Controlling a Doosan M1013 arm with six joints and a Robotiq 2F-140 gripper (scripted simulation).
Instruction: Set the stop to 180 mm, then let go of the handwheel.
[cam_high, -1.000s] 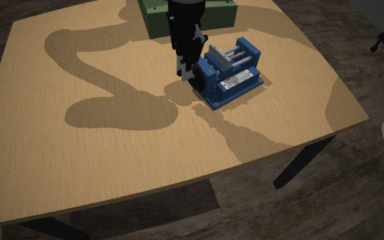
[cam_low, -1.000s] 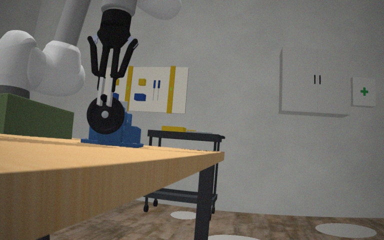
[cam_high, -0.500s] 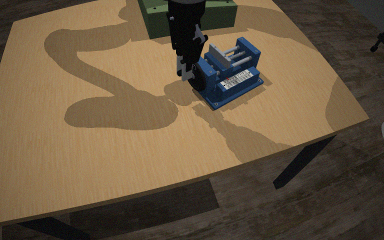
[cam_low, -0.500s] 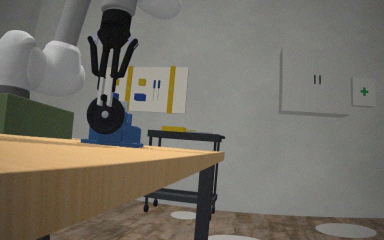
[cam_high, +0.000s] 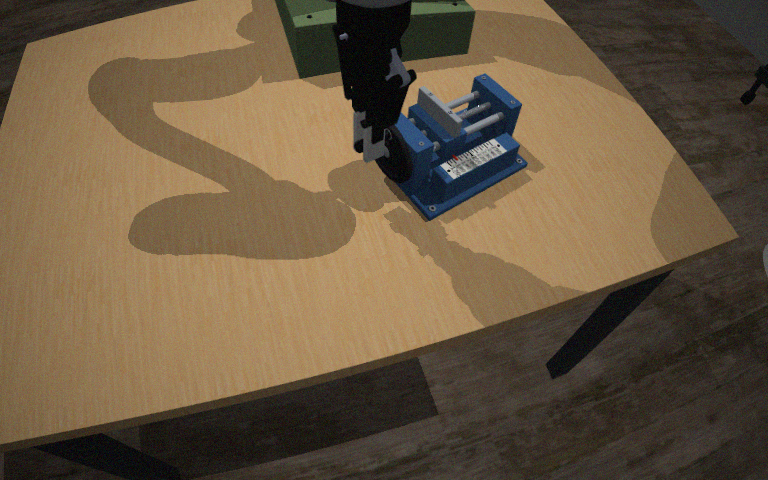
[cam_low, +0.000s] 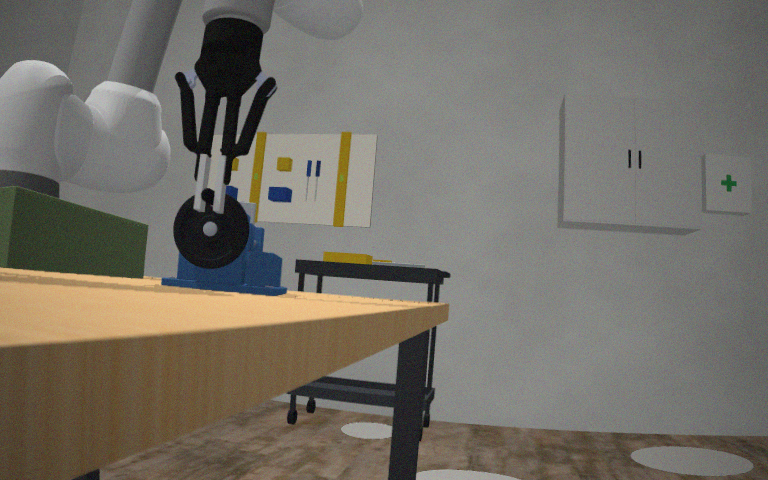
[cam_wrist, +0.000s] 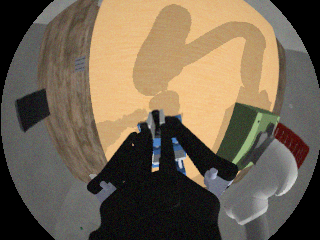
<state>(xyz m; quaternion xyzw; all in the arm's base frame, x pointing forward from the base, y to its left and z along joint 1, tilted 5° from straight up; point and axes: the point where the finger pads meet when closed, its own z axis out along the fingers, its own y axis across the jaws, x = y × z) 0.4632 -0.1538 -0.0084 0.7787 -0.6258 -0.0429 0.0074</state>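
My hand is 12 cm to the right of the stop plate, 4 cm above it and 2 cm past it. The rest, counted from my hand: handwheel: 2 cm to the left, 2 cm below.
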